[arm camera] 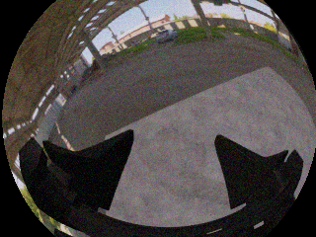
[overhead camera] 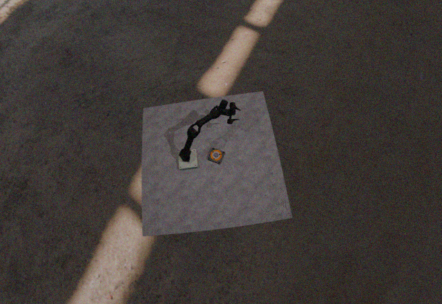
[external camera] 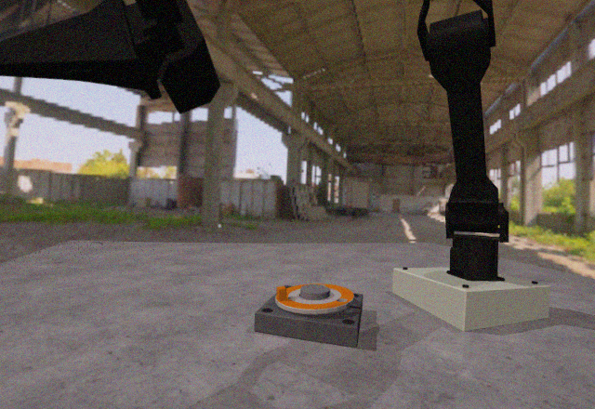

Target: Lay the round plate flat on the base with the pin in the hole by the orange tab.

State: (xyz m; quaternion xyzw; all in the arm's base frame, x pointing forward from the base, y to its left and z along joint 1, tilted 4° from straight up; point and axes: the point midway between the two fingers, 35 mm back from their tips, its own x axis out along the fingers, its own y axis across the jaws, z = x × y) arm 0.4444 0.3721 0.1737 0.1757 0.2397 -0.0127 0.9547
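The round plate is 310 mm to the right of my gripper tip, 200 mm below it and 180 mm behind it. Round my gripper tip: square base: 310 mm to the right, 210 mm below, 200 mm behind.
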